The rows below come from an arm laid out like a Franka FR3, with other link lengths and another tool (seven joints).
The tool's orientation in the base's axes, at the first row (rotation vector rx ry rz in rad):
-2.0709, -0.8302, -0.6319
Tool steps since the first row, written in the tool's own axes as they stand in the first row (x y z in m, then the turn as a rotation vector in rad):
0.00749, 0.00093, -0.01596, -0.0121, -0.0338, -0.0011
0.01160, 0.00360, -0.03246, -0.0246, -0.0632, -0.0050
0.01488, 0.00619, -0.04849, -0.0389, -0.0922, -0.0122
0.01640, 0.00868, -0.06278, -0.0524, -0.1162, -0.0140
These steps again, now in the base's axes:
0.00329, -0.01097, 0.01344, -0.0331, 0.0107, 0.0091
0.00555, -0.02433, 0.02405, -0.0635, 0.0170, 0.0173
0.00728, -0.03755, 0.03389, -0.0954, 0.0197, 0.0259
0.00802, -0.04989, 0.04162, -0.1223, 0.0249, 0.0296

